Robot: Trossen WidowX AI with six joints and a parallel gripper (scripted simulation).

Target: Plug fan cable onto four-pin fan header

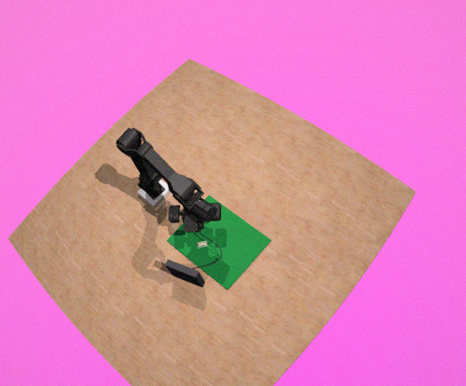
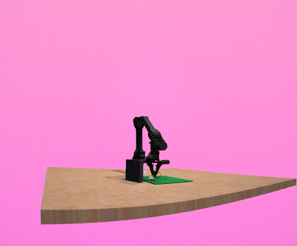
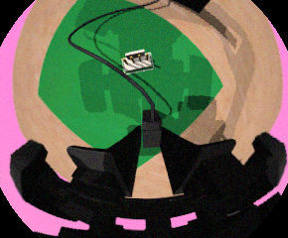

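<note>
The green board is 100 mm ahead of my gripper tip and 30 mm below it. The rest, counted from my gripper tip: dark fan plug 10 mm to the right, 10 mm above; then black fan 130 mm ahead, 160 mm to the right, 40 mm above.
</note>
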